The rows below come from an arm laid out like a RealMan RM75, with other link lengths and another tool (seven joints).
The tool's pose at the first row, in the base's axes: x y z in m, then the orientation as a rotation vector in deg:
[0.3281 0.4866 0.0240 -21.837 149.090 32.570]
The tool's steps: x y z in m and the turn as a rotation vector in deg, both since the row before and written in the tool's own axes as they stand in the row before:
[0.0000 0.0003 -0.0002 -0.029 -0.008 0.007]
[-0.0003 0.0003 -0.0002 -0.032 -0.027 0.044]
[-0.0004 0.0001 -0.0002 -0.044 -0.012 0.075]
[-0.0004 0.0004 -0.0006 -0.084 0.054 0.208]
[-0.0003 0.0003 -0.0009 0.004 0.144 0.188]
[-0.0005 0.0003 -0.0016 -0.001 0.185 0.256]
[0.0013 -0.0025 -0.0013 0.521 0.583 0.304]
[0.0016 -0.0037 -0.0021 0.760 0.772 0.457]
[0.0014 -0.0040 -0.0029 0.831 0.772 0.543]
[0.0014 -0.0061 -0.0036 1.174 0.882 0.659]
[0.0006 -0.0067 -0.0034 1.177 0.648 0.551]
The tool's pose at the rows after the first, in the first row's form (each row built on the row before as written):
[0.3279 0.4868 0.0243 -21.834 149.079 32.611]
[0.3280 0.4870 0.0247 -21.778 149.062 32.670]
[0.3282 0.4871 0.0251 -21.692 149.067 32.754]
[0.3282 0.4872 0.0259 -21.473 149.171 32.933]
[0.3280 0.4871 0.0269 -21.285 149.371 32.985]
[0.3278 0.4867 0.0285 -21.027 149.632 33.065]
[0.3271 0.4837 0.0281 -20.692 150.390 32.451]
[0.3262 0.4793 0.0279 -20.152 151.419 31.555]
[0.3253 0.4743 0.0284 -19.472 152.481 30.582]
[0.3247 0.4671 0.0289 -18.570 153.734 29.165]
[0.3250 0.4596 0.0295 -17.722 154.714 27.705]

